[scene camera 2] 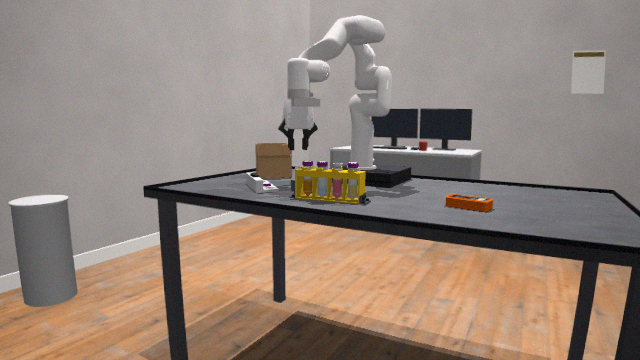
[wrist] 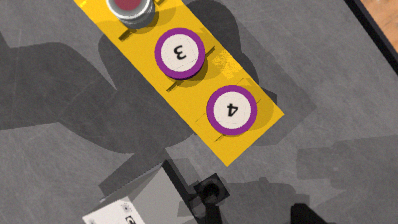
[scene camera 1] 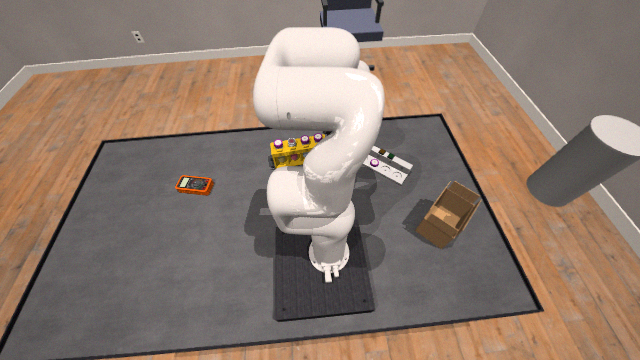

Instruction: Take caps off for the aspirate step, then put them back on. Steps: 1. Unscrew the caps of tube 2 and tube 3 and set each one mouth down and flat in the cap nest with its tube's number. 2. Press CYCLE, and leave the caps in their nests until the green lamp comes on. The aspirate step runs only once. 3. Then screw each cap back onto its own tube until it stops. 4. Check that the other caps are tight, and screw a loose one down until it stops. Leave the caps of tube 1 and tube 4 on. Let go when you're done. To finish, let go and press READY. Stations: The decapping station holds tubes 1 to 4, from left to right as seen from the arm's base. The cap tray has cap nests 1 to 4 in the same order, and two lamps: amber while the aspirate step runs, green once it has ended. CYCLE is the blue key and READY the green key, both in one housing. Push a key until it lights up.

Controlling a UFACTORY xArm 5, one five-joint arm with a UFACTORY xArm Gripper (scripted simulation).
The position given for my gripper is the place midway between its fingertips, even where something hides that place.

In view: my gripper (scene camera 2: 298, 149) and a cardboard box (scene camera 1: 450, 214).
The cardboard box is seen too in scene camera 2 (scene camera 2: 275, 161). The wrist view does not show the cardboard box: it is out of frame.
